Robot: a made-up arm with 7 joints.
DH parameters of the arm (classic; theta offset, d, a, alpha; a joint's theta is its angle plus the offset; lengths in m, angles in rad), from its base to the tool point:
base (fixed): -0.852 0 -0.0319 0
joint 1: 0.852 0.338 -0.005 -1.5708
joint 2: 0 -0.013 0.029 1.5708
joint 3: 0 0.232 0.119 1.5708
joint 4: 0 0.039 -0.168 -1.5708
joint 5: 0 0.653 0.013 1.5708
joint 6: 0 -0.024 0.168 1.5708
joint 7: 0.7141 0 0.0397 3.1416
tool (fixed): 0.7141 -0.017 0 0
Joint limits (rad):
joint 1: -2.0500..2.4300
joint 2: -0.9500..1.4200
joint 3: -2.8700..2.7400
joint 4: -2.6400..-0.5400
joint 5: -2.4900..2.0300
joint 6: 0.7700..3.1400
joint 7: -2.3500..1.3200
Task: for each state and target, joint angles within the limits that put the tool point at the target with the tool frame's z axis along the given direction. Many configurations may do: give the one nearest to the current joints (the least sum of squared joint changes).
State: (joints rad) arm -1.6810 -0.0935 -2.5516 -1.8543 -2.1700 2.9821 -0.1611
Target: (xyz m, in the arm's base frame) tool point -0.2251 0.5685 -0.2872 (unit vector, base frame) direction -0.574 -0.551 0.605
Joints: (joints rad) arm -1.7271 -0.7102 -2.8700 -2.1864 -2.0635 2.2260 -0.2012
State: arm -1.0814 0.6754 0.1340 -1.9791 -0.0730 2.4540 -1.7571
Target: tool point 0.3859 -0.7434 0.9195 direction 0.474 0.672 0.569
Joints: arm -1.2740 -0.2404 0.1725 -1.5807 -0.8078 1.8171 -1.7757
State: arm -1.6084 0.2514 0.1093 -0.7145 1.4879 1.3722 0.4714
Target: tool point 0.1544 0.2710 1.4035 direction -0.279 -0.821 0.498
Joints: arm -1.2092 -0.4545 0.6134 -0.5400 1.8087 1.2521 0.4109
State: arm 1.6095 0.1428 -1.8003 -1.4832 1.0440 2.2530 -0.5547
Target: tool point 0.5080 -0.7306 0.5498 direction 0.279 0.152 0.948
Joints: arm 1.0562 0.6637 -2.0606 -2.1424 0.2581 1.7947 -0.5147
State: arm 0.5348 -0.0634 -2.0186 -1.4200 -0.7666 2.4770 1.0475
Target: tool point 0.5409 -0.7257 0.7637 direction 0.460 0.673 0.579
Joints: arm 0.7306 0.1699 -1.7225 -1.5950 -0.7468 1.8883 0.9876
